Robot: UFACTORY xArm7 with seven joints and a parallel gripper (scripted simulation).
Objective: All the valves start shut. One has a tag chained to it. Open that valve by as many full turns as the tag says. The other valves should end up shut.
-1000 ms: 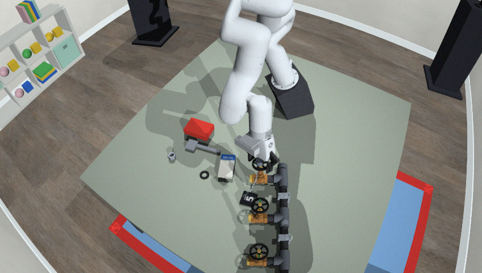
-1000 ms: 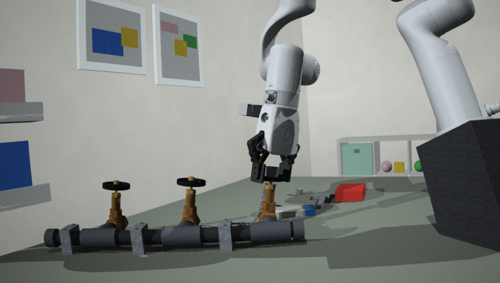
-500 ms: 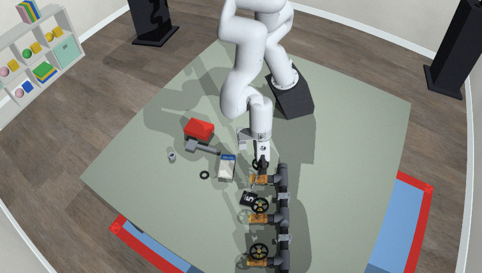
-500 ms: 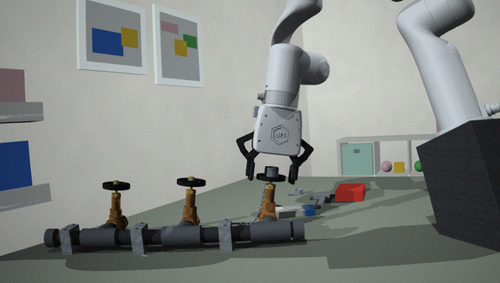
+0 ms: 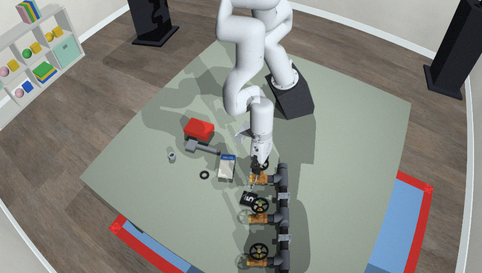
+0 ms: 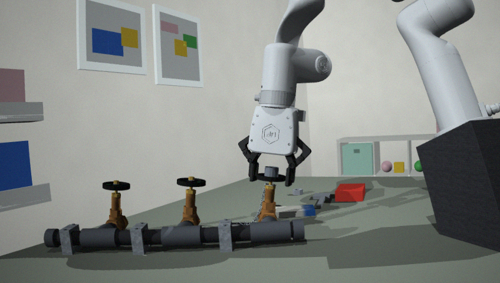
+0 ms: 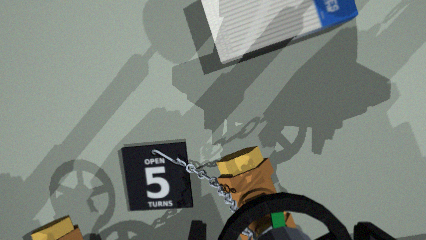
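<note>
Now: hand 20 mm below the grey cap. Round my hand: black washer 50 mm ahead, 230 mm to the right, 120 mm below; blue box 10 mm behind, 150 mm to the right, 110 mm below; black tag 100 mm ahead, 20 mm to the right, 120 mm below.
</note>
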